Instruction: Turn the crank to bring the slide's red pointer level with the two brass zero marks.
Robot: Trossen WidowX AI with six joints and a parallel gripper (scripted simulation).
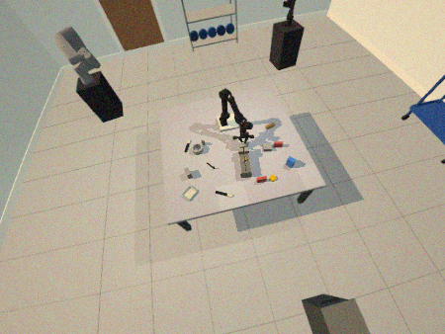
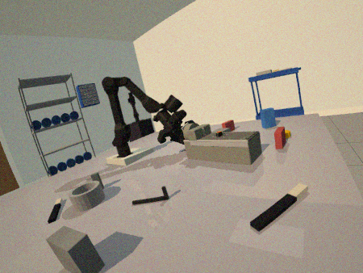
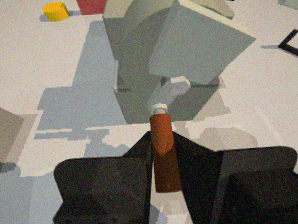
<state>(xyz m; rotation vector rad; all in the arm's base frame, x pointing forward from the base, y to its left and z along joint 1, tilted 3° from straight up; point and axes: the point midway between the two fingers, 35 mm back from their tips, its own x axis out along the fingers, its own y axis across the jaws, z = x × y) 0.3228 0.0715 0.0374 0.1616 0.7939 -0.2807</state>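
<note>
Right now my gripper tip is 2 cm below the brown crank handle, 2 cm past it and 1 cm to the right of it. From my gripper tip the other things lie so: yellow disc 37 cm ahead, 10 cm to the left, 3 cm below; red pointer 16 cm ahead, 6 cm to the right, 4 cm above; black l-shaped piece 33 cm to the right, 7 cm ahead, 3 cm below.
</note>
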